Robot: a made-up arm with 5 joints. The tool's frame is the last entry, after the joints. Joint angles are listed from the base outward. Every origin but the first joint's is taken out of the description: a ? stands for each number. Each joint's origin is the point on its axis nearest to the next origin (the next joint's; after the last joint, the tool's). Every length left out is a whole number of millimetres.
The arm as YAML. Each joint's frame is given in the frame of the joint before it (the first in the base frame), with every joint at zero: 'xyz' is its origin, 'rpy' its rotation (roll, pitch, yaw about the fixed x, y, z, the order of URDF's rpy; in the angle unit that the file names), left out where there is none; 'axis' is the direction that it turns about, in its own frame. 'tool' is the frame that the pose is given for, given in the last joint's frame.
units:
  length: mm
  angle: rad
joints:
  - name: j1
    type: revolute
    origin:
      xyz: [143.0, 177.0, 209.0]
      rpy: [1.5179, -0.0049, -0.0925]
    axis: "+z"
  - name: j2
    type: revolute
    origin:
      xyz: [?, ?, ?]
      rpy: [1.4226, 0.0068, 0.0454]
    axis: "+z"
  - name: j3
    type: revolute
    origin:
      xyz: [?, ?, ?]
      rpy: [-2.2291, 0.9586, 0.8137]
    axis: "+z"
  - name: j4
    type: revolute
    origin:
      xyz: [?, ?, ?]
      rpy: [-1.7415, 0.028, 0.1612]
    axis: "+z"
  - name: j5
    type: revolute
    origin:
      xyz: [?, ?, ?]
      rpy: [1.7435, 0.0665, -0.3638]
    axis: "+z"
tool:
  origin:
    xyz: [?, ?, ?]
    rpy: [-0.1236, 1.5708, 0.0]
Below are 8 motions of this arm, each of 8 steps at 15 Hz.
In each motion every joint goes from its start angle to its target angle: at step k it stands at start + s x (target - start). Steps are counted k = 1, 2, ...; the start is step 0. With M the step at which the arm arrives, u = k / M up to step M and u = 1 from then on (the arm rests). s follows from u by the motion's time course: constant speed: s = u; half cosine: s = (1 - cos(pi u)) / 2; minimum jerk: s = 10 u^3 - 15 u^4 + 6 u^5.
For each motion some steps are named. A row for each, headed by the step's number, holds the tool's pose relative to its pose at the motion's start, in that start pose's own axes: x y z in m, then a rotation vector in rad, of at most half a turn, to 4 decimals.
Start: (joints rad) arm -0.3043 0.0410 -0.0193 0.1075 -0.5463
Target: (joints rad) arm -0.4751 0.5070 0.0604 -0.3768 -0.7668
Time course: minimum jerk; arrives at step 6
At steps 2, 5, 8:
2: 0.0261 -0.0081 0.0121 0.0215 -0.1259 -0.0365
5: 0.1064 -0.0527 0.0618 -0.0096 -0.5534 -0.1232
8: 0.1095 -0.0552 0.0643 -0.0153 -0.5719 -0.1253

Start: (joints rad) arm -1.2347 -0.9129 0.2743 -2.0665 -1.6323
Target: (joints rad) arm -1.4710 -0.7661 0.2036 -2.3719 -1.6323
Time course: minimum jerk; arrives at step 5
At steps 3, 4, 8:
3: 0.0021 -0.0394 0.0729 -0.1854 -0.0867 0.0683
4: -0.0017 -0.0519 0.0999 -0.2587 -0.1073 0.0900
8: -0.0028 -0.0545 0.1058 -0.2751 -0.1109 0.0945

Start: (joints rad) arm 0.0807 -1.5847 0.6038 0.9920 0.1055
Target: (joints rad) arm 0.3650 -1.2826 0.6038 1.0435 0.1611
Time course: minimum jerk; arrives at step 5
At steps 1, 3, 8:
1: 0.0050 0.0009 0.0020 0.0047 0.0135 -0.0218
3: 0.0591 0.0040 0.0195 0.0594 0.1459 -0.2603
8: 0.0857 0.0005 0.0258 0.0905 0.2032 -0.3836

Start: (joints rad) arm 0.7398 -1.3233 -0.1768 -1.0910 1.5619
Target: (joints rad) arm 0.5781 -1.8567 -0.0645 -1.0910 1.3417
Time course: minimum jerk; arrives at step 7
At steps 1, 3, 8:
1: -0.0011 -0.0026 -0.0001 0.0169 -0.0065 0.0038
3: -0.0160 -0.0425 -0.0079 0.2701 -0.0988 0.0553
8: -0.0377 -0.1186 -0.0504 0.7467 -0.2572 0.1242

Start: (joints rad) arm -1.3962 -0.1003 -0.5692 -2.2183 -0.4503
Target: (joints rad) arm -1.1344 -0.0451 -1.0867 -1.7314 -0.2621
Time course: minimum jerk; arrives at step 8
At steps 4, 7, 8:
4: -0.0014 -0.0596 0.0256 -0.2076 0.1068 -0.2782
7: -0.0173 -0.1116 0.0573 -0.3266 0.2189 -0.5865
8: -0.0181 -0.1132 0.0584 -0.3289 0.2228 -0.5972

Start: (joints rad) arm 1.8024 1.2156 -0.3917 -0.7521 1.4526
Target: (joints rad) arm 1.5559 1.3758 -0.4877 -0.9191 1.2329
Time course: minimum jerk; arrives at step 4
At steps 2, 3, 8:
2: 0.0002 0.0276 0.0019 -0.0185 0.0122 -0.0911
3: -0.0027 0.0475 0.0025 -0.0330 0.0033 -0.1712
8: -0.0038 0.0525 0.0026 -0.0367 -0.0018 -0.1929

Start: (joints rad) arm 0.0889 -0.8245 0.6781 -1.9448 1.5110
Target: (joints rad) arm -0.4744 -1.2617 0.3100 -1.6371 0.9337
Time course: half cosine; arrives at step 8
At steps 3, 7, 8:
3: 0.0343 0.0057 -0.0984 0.2511 0.2997 0.1102
7: -0.0019 0.0475 -0.3164 0.8086 1.0001 0.1532
8: -0.0086 0.0507 -0.3276 0.8410 1.0429 0.1466

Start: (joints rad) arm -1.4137 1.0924 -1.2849 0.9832 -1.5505
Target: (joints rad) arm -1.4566 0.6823 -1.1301 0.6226 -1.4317
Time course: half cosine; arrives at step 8
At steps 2, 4, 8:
2: 0.0048 -0.0038 0.0080 -0.0611 -0.0378 -0.0041
4: 0.0135 -0.0125 0.0280 -0.2171 -0.1150 -0.0185
8: 0.0196 -0.0227 0.0559 -0.4527 -0.1866 -0.0488

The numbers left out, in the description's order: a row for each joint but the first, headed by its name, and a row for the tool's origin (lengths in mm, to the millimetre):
j2: -5.0 131.0 0.0
j3: -4.0 -97.0 0.0
j4: 81.0 180.0 0.0
j5: -36.0 100.0 0.0
tool: 48.0 -65.0 0.0

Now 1 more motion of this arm.
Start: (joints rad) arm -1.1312 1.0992 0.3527 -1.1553 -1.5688
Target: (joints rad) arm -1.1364 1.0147 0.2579 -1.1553 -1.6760
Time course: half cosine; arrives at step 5
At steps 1, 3, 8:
1: 0.0001 0.0010 -0.0005 0.0182 -0.0052 -0.0001
3: 0.0007 0.0066 -0.0032 0.1249 -0.0353 -0.0013
8: 0.0011 0.0102 -0.0049 0.1909 -0.0538 -0.0024

